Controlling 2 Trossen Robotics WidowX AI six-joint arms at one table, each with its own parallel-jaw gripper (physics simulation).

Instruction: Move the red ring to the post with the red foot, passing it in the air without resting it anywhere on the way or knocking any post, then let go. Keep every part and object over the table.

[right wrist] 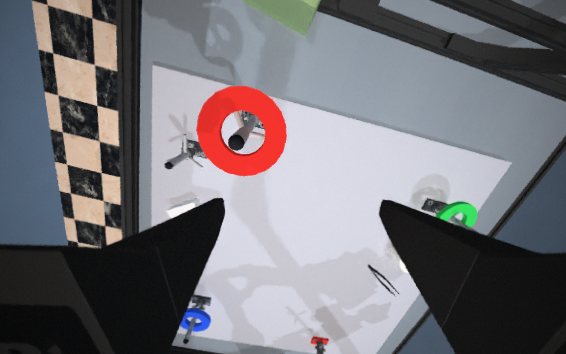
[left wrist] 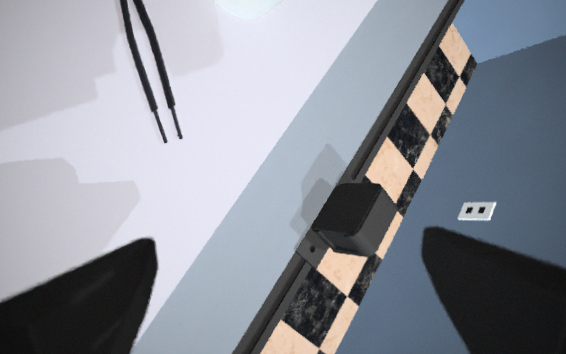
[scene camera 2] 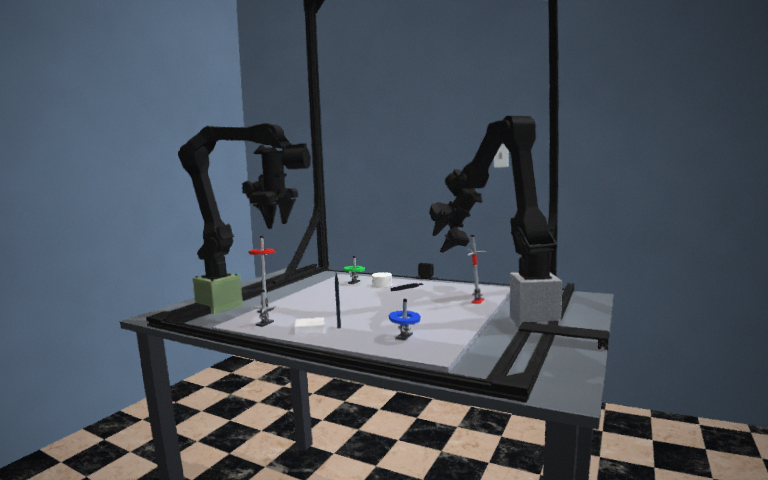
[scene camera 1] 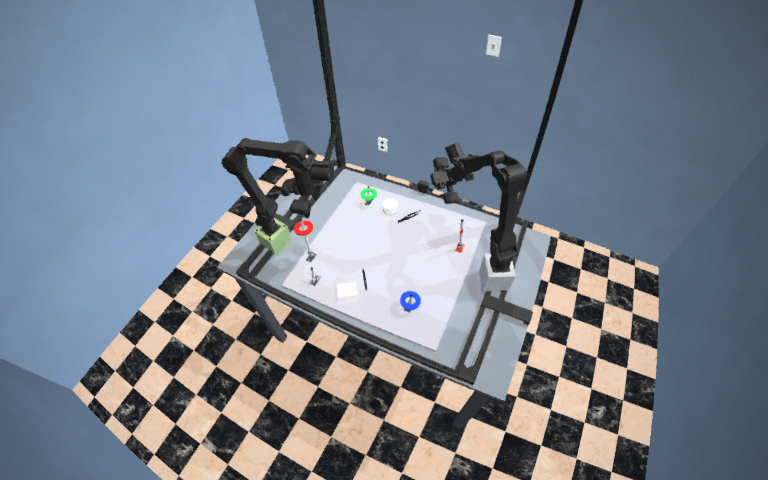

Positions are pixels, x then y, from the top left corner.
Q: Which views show my right gripper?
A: The right wrist view, scene camera 2 and scene camera 1 only.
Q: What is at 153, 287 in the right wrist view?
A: My right gripper.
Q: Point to a red ring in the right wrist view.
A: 221, 104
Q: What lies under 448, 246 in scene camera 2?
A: My left gripper.
